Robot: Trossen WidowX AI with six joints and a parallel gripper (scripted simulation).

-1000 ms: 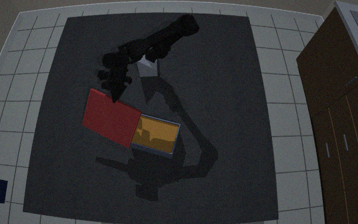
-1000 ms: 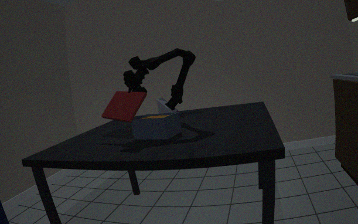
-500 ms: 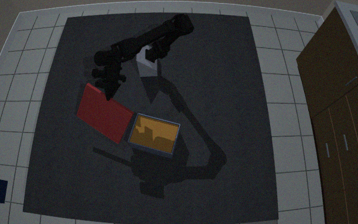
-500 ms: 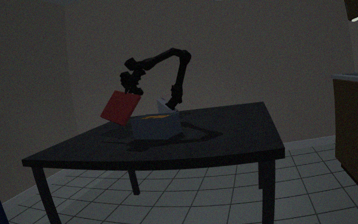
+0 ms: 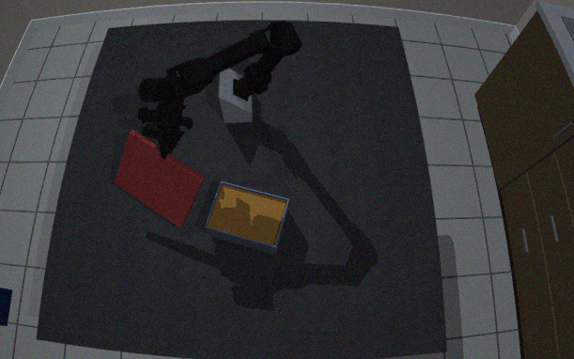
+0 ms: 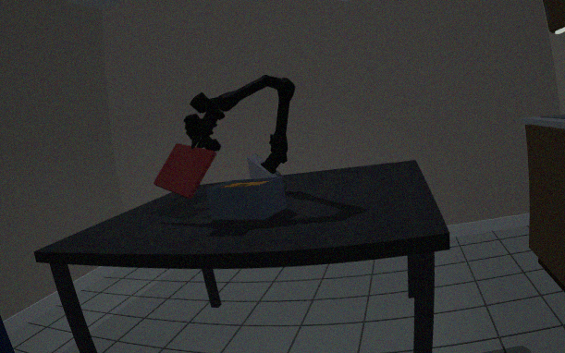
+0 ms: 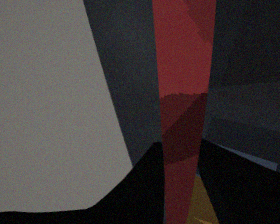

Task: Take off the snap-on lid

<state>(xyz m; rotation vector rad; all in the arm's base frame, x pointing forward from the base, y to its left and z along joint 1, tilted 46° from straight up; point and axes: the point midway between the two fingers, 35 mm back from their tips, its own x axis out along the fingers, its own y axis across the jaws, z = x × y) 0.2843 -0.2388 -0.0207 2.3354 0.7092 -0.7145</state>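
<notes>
Now: gripper tip 4 cm short of the lid, 4 cm to the left of it and 6 cm above it. The rest, counted from my gripper tip: storage box 12 cm ahead, 21 cm to the left, 18 cm below.
</notes>
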